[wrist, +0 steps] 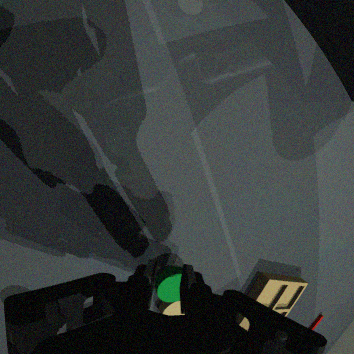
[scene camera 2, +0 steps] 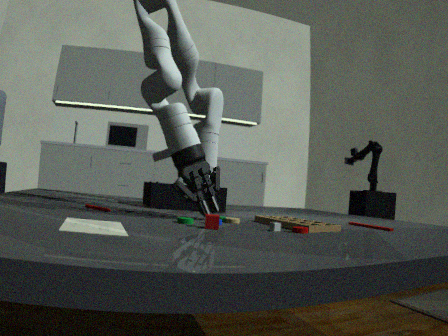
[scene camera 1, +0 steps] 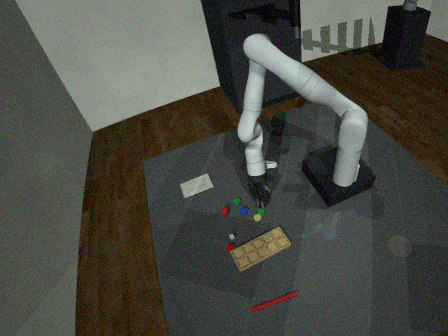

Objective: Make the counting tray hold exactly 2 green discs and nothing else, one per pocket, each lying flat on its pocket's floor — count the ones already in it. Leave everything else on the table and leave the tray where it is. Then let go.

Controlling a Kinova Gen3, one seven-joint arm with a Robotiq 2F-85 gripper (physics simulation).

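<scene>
The tan counting tray (scene camera 1: 237, 262) (scene camera 2: 319, 227) (wrist: 277, 291) lies on the grey table, and its pockets look empty. One green disc (scene camera 1: 261, 211) (wrist: 169, 289) lies flat on the table just below my fingertips, next to a tan disc (scene camera 1: 257, 217) (scene camera 2: 232, 220) (wrist: 173, 309). A second green disc (scene camera 1: 237, 201) (scene camera 2: 185, 220) lies further left. My gripper (scene camera 1: 263, 203) (scene camera 2: 209, 210) (wrist: 168, 273) points down at a tilt, fingers drawn narrow, tips a little above the table. In the wrist view the near green disc shows in the gap between the fingers, lower down.
A blue disc (scene camera 1: 244, 211), a red cube (scene camera 1: 225, 211) (scene camera 2: 212, 221), a small white cube (scene camera 1: 231, 236) (scene camera 2: 275, 226) and a red disc (scene camera 1: 229, 247) (scene camera 2: 300, 229) lie around. A white sheet (scene camera 1: 196, 185) (scene camera 2: 93, 226) and a red bar (scene camera 1: 274, 301) lie apart. The arm's base (scene camera 1: 337, 180) stands at the right.
</scene>
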